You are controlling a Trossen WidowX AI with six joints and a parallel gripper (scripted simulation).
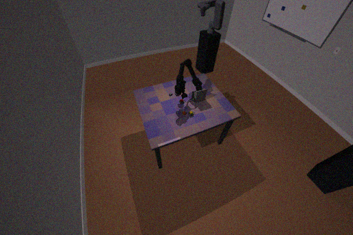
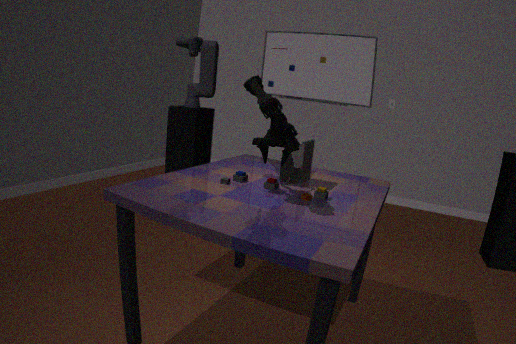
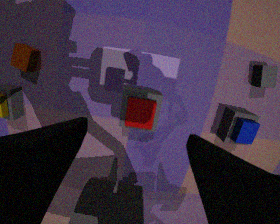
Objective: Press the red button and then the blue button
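Now: the red button 10 mm behind my gripper tip and 70 mm below it. The rest, counted from my gripper tip: blue button (20 mm behind, 150 mm to the right, 70 mm below); dark block (60 mm ahead, 180 mm to the right, 90 mm below); orange-topped piece (50 mm ahead, 170 mm to the left, 90 mm below).
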